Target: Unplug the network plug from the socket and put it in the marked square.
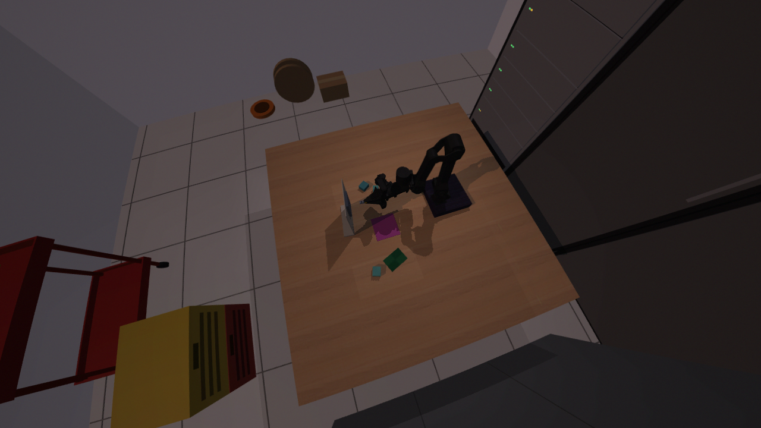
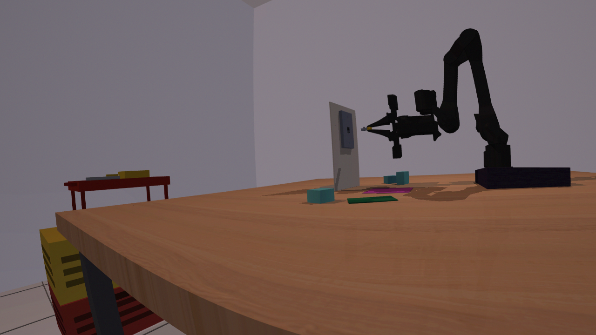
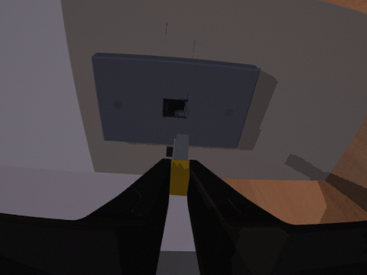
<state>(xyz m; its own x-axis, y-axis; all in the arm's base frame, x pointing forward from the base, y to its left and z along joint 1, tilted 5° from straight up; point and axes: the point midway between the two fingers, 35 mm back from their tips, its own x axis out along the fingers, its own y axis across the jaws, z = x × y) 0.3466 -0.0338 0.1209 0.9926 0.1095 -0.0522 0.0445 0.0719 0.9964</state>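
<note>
Now: the magenta marked square 18 cm below my gripper tip, 8 cm to the left of it and 7 cm behind it. Round my gripper tip: flat green patch (25 cm to the left, 18 cm below, 6 cm behind); network plug (right at my gripper tip); grey upright panel (8 cm ahead, 6 cm below, 1 cm to the right).
</note>
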